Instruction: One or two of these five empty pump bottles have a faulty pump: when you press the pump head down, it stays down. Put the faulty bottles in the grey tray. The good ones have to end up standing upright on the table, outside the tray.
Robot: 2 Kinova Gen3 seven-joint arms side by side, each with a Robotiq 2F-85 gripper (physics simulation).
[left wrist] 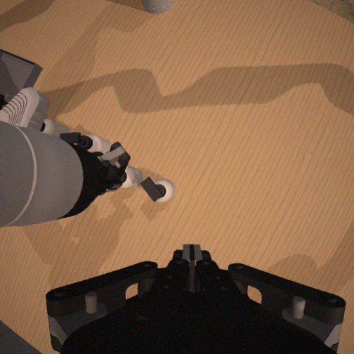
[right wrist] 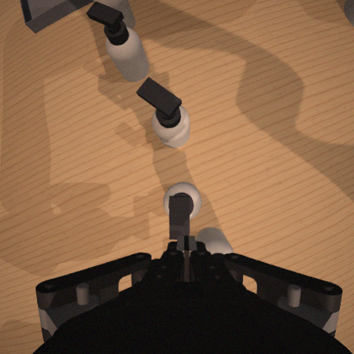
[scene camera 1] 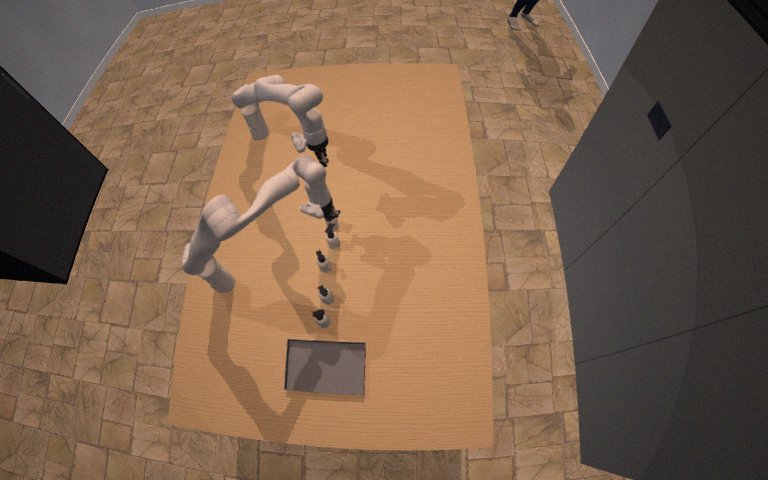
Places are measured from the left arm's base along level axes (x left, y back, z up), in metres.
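Where they show: left gripper, fingertip midpoint: (scene camera 1: 324,166); right gripper, fingertip midpoint: (scene camera 1: 329,220); left arm's base at its link origin: (scene camera 1: 261,133); right arm's base at its link origin: (scene camera 1: 225,282).
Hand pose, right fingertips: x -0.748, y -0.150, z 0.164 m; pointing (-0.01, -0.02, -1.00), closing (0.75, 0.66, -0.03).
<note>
Each offset is from my right fingertips to the centre of the thing. Level surfaces: height alone.
Five white pump bottles with black pump heads stand upright in a row. From the tray end they are the first @[dy +0.174, dx -0.310, dz -0.094 m] (scene camera 1: 322,321) (right wrist: 129,20), second @[dy +0.125, dx -0.229, dz -0.101 m] (scene camera 1: 326,297) (right wrist: 132,61), third @[dy +0.084, dx -0.102, dz -0.094 m] (scene camera 1: 325,264) (right wrist: 172,135), fourth @[dy +0.014, dx -0.021, dz -0.094 m] (scene camera 1: 334,242) (right wrist: 196,199) and fifth (scene camera 1: 333,224) (left wrist: 169,191) (right wrist: 215,240). The fifth is partly hidden by my right gripper in the right wrist view. The grey tray @[dy +0.239, dx -0.480, dz -0.149 m] (scene camera 1: 346,376) (left wrist: 22,70) (right wrist: 57,16) holds no bottle. My right gripper (scene camera 1: 338,214) (right wrist: 185,247) is shut and empty, above the fourth and fifth bottles. My left gripper (scene camera 1: 325,164) (left wrist: 190,255) is shut and empty, above the table beyond the row.
The wooden table @[dz -0.164 m] (scene camera 1: 419,339) carries both arms' bases at its left side in the scene view. The right arm (scene camera 1: 277,189) (left wrist: 35,175) reaches over the table close to the left arm (scene camera 1: 283,90). In the left wrist view it hides part of the row.
</note>
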